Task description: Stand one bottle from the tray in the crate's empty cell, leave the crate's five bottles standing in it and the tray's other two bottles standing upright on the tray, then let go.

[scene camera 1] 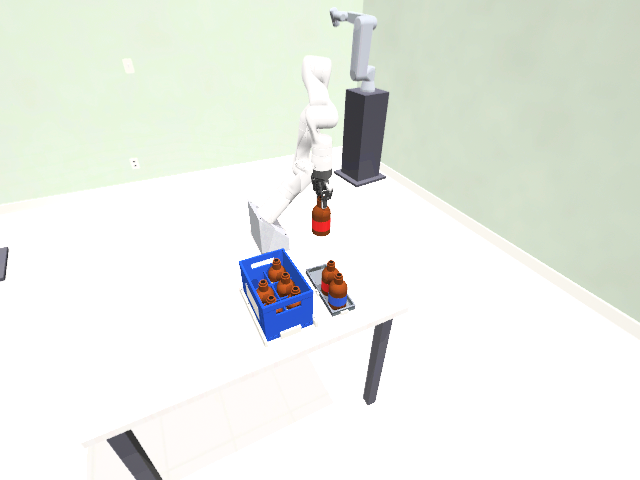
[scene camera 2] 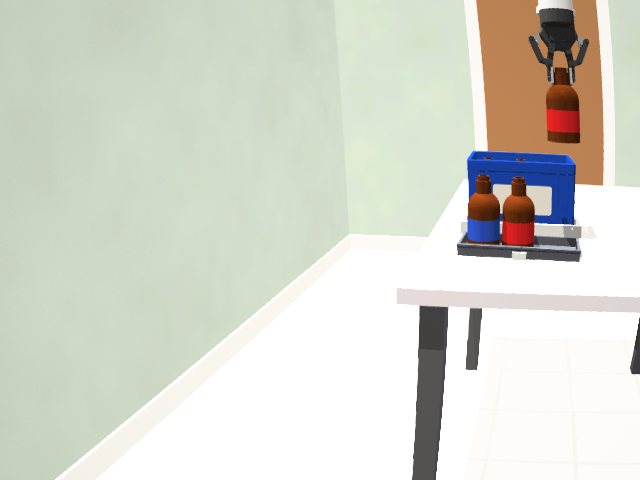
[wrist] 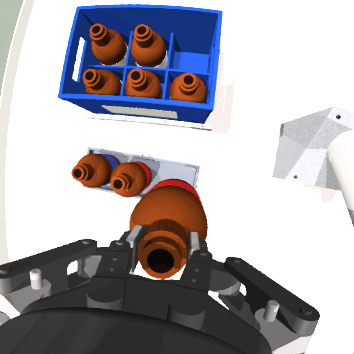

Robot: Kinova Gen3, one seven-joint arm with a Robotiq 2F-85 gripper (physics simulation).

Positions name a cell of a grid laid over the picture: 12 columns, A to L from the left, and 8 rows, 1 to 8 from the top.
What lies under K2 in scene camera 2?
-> My gripper.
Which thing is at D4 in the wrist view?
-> A blue-labelled bottle.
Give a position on a blue-labelled bottle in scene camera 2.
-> J4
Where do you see a blue-labelled bottle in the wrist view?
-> E2
